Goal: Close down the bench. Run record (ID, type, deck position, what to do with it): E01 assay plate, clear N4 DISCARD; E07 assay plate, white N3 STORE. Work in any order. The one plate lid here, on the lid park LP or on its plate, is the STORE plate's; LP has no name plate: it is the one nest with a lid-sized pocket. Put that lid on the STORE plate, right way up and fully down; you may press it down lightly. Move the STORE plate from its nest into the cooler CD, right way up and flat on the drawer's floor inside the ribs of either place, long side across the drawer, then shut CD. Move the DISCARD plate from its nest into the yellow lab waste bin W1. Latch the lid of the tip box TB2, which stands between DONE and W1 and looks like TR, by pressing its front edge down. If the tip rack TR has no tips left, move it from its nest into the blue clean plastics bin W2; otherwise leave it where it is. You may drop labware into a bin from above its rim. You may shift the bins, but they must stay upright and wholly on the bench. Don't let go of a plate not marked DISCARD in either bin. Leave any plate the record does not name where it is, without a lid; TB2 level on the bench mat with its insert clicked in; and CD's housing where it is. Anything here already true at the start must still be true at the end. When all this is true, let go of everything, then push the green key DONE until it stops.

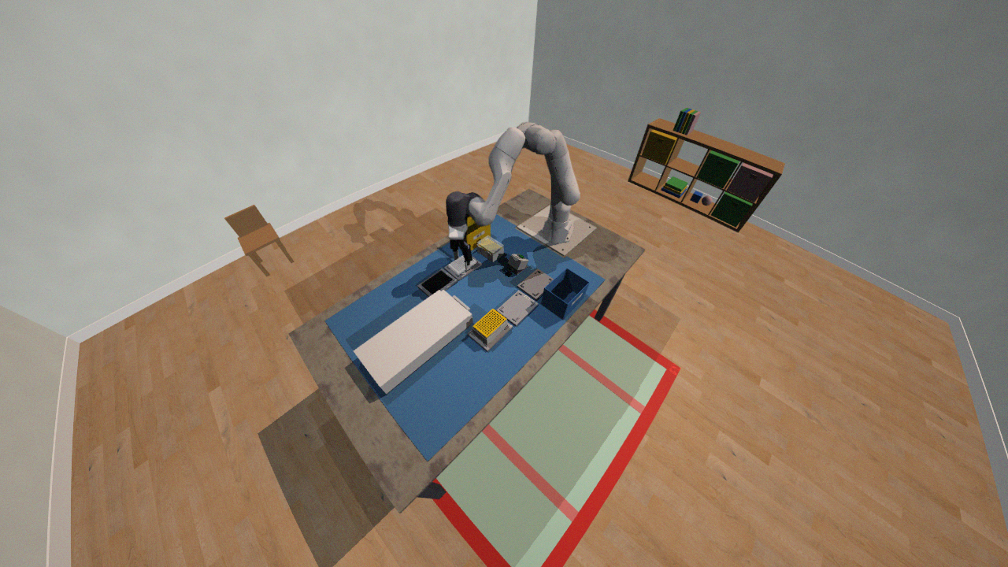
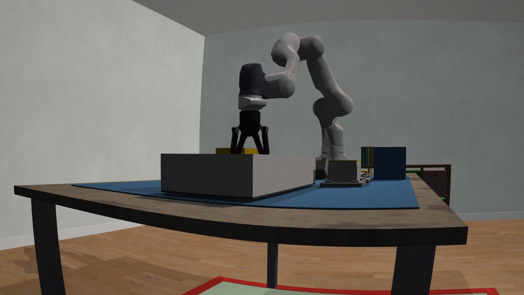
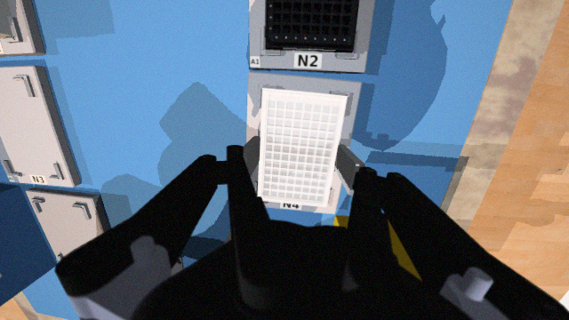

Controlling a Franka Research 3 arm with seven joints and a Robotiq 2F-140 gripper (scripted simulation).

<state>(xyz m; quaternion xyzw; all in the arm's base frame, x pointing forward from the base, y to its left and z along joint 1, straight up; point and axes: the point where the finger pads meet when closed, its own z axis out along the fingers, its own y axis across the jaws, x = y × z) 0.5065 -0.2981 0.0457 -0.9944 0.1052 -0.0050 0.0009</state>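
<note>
The nest N4 lies 40 mm below my hand. From my hand the other things lie so: black plate (160 mm ahead, 30 mm to the right, 30 mm below); clear plate (20 mm below); yellow insert (170 mm behind, 60 mm to the left, 10 mm above).
</note>
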